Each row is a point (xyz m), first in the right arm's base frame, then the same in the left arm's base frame.
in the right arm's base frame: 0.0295 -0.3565 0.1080
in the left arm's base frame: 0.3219 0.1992 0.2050
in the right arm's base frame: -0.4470 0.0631 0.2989
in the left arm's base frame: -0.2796 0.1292 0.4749
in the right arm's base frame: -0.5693 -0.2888 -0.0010
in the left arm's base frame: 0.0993 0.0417 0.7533
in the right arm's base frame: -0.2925 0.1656 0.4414
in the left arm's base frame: -0.3726 0.2081 0.2754
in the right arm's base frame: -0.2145 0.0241 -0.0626
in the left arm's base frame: 0.0124 -0.1516 0.3260
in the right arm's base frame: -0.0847 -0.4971 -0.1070
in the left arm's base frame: 0.4952 0.0790 0.3909
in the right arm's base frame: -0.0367 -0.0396 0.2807
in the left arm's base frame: -0.0375 0.1854 0.1322
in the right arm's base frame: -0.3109 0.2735 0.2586
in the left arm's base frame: -0.3765 -0.0049 0.2824
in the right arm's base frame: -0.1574 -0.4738 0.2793
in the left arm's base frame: 0.2628 0.3969 0.3933
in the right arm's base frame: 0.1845 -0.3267 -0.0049
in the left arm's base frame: 0.4103 0.0945 0.0676
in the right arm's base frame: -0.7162 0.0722 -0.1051
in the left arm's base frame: -0.1909 -0.2371 0.7811
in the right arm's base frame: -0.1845 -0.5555 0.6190
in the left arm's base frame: 0.1531 0.7297 0.3964
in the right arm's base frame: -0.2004 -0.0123 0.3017
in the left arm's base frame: -0.1299 0.1817 0.2716
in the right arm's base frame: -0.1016 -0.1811 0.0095
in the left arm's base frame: 0.1820 0.0195 0.2810
